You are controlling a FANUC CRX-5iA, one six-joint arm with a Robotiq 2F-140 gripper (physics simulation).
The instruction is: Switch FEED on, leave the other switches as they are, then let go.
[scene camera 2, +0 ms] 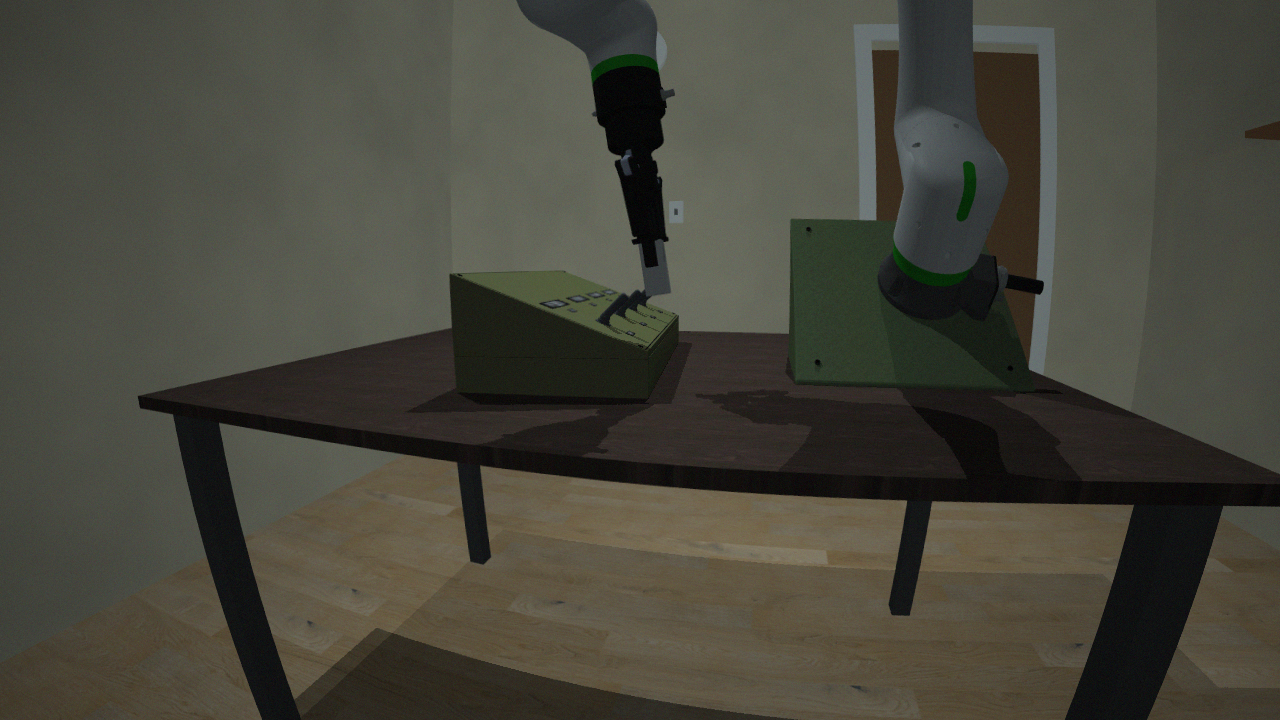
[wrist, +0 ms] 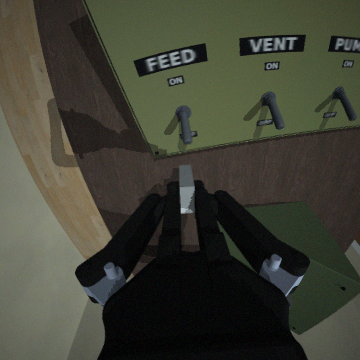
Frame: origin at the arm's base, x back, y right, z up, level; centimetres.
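Seen in the pictures: gripper, fingertip midpoint: (scene camera 2: 658, 294) (wrist: 184, 174); arm's base, origin of the base link: (scene camera 2: 922, 284).
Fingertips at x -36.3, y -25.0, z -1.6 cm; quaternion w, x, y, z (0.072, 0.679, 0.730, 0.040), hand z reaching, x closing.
Offsets run from my fingertips to a thing's middle. "spot": to the spot under its first point. Level surfaces: height alone.
The FEED switch @(spot: dz -1.1, dx -6.4, dy -0.2 cm) (wrist: 185, 126) has a grey lever that leans down over its OFF mark, away from the ON mark. The VENT switch @(spot: dz -1.3, dx -9.2, dy +11.0 cm) (wrist: 273, 111) and the PUMP switch @(spot: dz -1.6, dx -12.1, dy +22.6 cm) (wrist: 345, 103) also lean to their OFF side. They sit on a sloped green panel box @(dz -6.6, dx -18.7, dy +15.3 cm) (scene camera 2: 546, 358) (wrist: 220, 22). My gripper (scene camera 2: 658, 288) (wrist: 184, 174) is shut with nothing between its fingers. In the wrist view its tips are below the FEED lever, with a gap in the picture. In the scene view they are close by the row of levers; contact cannot be told there.
The box stands on a dark wooden table @(dz -12.5 cm) (scene camera 2: 358, 411) (wrist: 230, 172). A larger green sloped block (scene camera 2: 836, 304) (wrist: 312, 245) stands to its right in the scene view, with a grey robot arm part (scene camera 2: 944, 201) in front of it. The neighbouring levers stand close together.
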